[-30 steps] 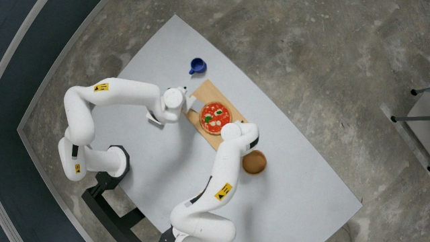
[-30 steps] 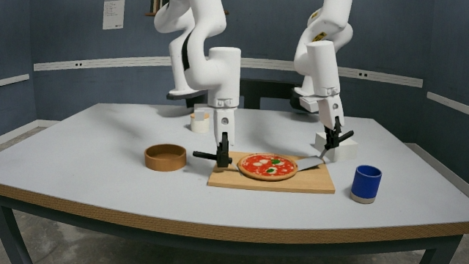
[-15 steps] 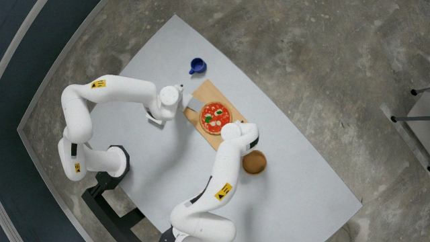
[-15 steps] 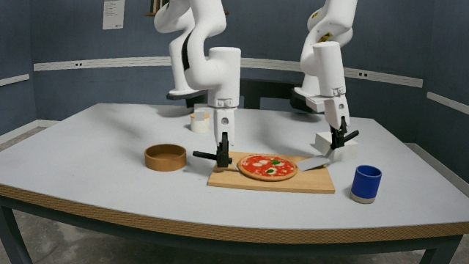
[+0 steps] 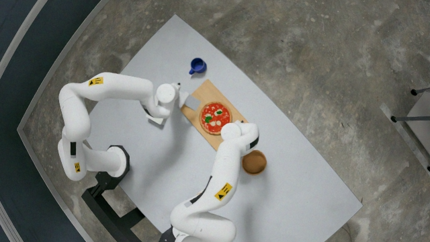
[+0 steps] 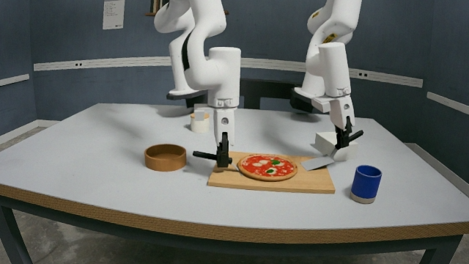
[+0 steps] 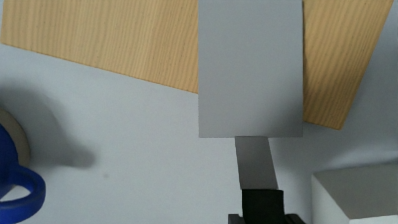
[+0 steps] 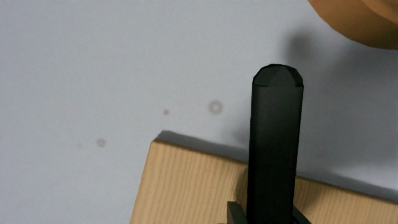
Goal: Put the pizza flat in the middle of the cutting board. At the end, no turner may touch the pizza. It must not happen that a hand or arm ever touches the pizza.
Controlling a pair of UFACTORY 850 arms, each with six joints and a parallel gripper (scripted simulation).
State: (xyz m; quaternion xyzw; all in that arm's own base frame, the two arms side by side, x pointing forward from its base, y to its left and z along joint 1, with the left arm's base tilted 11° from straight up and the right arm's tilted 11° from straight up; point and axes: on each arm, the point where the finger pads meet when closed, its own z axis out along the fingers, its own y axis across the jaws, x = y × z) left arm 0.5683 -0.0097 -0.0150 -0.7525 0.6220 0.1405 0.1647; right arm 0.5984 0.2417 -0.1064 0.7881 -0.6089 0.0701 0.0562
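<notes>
My right hand is 19 cm to the left of the brown bowl, 8 cm past it and 4 cm above it. The rest, counted from my right hand: turner: 38 cm to the left, 6 cm behind, 2 cm above; then pizza: 14 cm to the left, 3 cm below, 3 cm behind; then cutting board: 16 cm to the left, 5 cm below, 3 cm behind.
</notes>
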